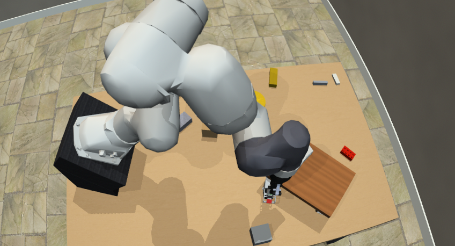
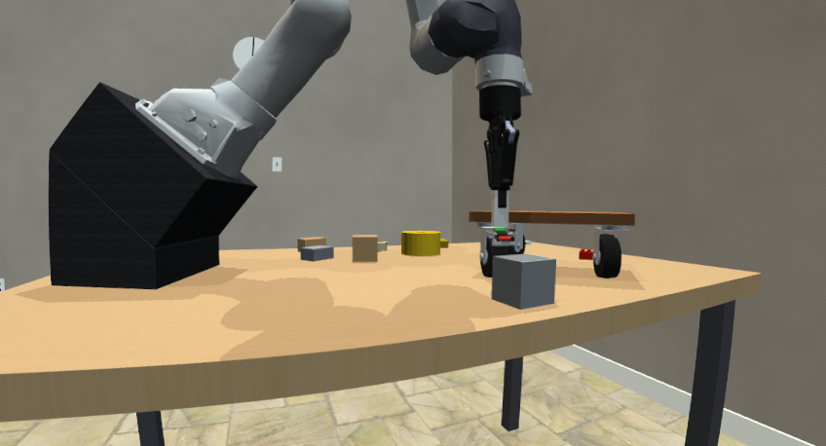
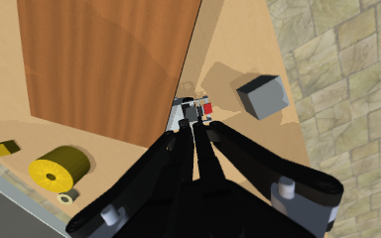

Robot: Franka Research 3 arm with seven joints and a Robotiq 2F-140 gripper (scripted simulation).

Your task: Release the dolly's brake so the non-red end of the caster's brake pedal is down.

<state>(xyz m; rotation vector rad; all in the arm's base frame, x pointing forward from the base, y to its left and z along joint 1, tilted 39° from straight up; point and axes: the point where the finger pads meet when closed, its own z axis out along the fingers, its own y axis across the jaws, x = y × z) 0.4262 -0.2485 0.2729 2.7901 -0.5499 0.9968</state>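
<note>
The brake pedal is 5 cm below my hand, 1 cm to the right of it and 1 cm behind it. Also, from my hand: grey cube: 12 cm to the right, 10 cm below, 8 cm behind; yellow cylinder: 39 cm to the left, 10 cm below, 10 cm ahead; tan cube: 35 cm to the left, 10 cm below, 10 cm behind.
</note>
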